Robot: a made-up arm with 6 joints. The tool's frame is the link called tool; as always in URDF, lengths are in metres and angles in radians. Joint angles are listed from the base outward. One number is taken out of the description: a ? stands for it. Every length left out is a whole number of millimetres.
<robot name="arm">
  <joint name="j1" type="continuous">
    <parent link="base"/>
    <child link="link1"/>
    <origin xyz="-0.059 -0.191 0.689" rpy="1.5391 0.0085 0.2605"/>
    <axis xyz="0 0 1"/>
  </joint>
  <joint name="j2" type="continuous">
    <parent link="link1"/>
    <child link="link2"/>
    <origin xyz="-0.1 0.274 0" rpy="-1.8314 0 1.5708"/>
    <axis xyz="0 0 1"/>
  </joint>
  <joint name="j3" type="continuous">
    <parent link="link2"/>
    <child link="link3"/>
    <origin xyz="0.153 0.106 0" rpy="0.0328 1.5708 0"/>
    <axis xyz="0 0 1"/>
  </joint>
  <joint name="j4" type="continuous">
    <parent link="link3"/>
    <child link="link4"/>
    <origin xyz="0.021 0.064 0" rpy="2.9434 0.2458 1.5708"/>
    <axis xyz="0 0 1"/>
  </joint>
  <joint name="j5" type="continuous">
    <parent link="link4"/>
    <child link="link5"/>
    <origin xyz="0.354 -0.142 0" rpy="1.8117 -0.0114 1.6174"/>
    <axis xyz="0 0 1"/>
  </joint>
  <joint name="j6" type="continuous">
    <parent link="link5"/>
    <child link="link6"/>
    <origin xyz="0.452 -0.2 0" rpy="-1.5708 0 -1.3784"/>
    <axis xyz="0 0 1"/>
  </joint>
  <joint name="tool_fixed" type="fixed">
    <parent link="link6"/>
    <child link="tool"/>
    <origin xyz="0.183 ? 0" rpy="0 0 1.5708"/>
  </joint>
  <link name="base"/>
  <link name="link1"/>
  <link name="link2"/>
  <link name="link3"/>
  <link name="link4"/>
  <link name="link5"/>
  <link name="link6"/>
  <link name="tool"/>
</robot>
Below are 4 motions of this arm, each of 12 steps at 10 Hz.
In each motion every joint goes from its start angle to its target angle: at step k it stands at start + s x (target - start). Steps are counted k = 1, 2, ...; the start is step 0. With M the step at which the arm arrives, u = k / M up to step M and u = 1 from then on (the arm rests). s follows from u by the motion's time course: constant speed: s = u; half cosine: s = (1 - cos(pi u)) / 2; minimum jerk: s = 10 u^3 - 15 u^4 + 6 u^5.
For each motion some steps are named. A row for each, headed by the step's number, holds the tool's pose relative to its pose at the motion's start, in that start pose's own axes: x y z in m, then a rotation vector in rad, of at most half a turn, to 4 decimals.
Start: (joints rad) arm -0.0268 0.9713 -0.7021 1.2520 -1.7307 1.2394
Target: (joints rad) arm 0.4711 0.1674 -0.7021 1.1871 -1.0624 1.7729
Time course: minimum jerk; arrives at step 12
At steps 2, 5, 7, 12:
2: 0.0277 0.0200 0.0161 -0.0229 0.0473 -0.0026
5: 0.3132 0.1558 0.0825 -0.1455 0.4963 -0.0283
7: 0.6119 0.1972 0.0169 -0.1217 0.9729 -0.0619
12: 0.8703 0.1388 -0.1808 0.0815 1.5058 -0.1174

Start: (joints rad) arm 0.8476 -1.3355 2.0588 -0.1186 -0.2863 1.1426
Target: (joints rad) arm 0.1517 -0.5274 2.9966 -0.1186 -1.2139 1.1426
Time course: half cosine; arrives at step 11
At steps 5, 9, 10, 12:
5: 0.0409 -0.2688 -0.1011 0.1186 -0.1435 0.3946
9: 0.2369 -0.6137 -0.4185 0.6180 -0.4198 0.9027
10: 0.2728 -0.6394 -0.4755 0.7037 -0.4602 0.9570
12: 0.2854 -0.6468 -0.4958 0.7342 -0.4743 0.9751

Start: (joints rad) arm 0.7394 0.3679 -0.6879 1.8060 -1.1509 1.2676
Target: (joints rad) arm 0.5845 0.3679 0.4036 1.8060 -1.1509 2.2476
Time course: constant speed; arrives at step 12
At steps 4, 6, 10, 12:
4: 0.0392 0.0039 0.0108 -0.1904 0.1199 0.6378
6: 0.0415 0.0196 0.0073 -0.2792 0.2088 0.9498
10: 0.0060 0.0459 -0.0134 -0.4375 0.4559 1.5515
12: -0.0277 0.0455 -0.0249 -0.5028 0.6202 1.8357

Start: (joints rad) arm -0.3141 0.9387 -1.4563 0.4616 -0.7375 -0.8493
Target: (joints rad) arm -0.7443 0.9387 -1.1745 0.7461 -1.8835 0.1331
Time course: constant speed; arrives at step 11
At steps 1, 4, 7, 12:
1: 0.0527 -0.0269 -0.0799 0.1054 0.0662 0.1071
4: 0.1839 -0.0369 -0.3357 0.4465 0.2151 0.4411
7: 0.2647 0.0489 -0.5765 0.8200 0.2914 0.7784
12: 0.2882 0.2564 -0.8126 1.3634 0.2848 1.1952

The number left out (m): 0.135
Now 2 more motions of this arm.
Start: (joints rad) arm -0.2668 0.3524 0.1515 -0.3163 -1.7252 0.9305
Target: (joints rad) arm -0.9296 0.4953 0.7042 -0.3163 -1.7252 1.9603
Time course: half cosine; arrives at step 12
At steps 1, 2, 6, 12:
1: 0.0115 0.0007 0.0048 -0.0059 0.0093 0.0309
2: 0.0450 0.0039 0.0182 -0.0217 0.0375 0.1218
6: 0.3111 0.0883 0.0830 -0.0588 0.3298 0.9081
12: 0.5218 0.2291 0.0841 0.1654 0.7269 1.7805

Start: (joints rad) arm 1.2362 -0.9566 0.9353 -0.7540 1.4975 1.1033
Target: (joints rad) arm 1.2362 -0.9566 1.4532 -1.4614 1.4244 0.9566
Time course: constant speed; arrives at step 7
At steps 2, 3, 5, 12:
2: 0.0362 0.0297 0.0039 0.0342 0.0373 -0.3824
3: 0.0570 0.0405 0.0058 0.0512 0.0575 -0.5734
5: 0.1025 0.0528 0.0094 0.0848 0.1021 -0.9547
12: 0.1510 0.0515 0.0119 0.1174 0.1542 -1.3349

